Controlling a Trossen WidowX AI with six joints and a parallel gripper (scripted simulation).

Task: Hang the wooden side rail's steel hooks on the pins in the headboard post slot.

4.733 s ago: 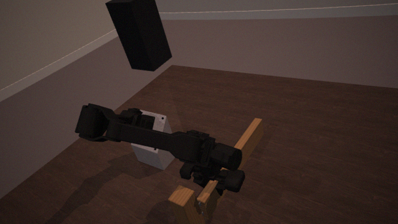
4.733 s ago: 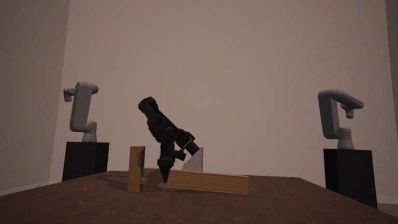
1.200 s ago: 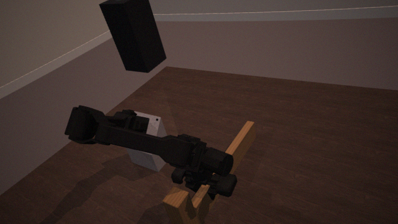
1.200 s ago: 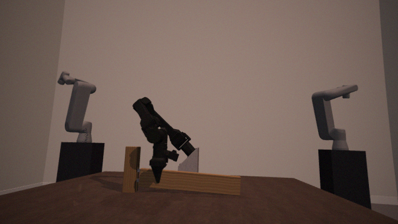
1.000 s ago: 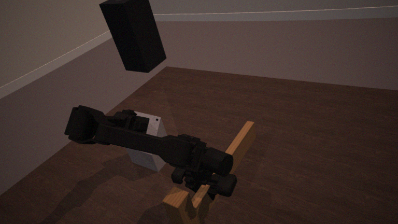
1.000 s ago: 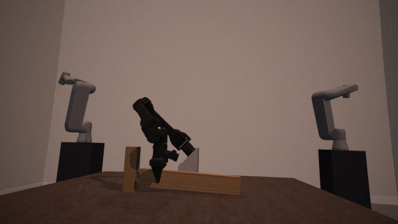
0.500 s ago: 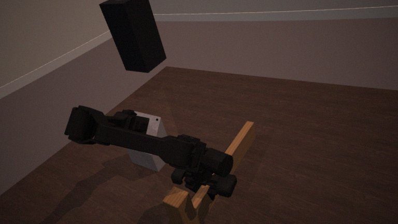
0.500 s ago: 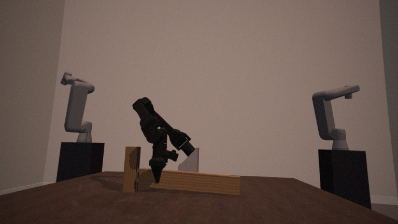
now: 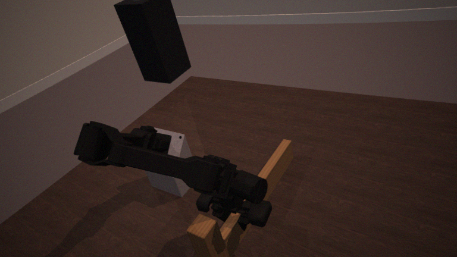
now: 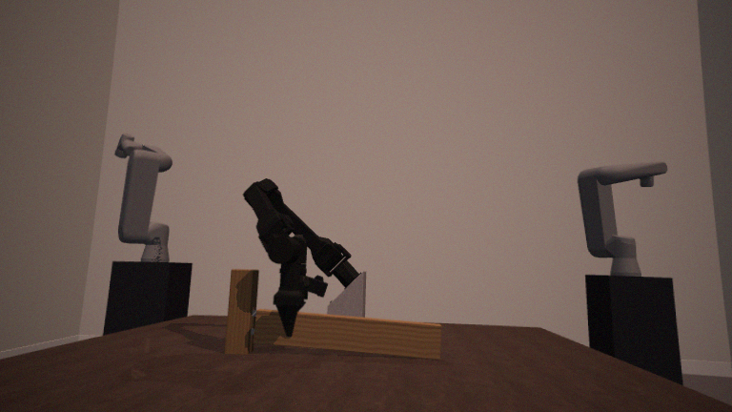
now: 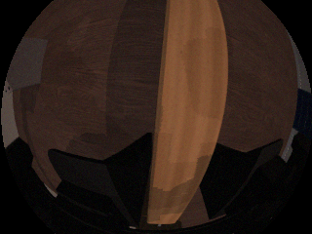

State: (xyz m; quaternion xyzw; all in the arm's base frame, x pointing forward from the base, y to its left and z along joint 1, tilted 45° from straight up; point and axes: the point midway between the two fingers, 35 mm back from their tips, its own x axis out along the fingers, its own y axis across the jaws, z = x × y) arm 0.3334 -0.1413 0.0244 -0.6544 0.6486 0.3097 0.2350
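Right now my gripper tip is 110 mm to the left of the headboard post and 40 mm below it.
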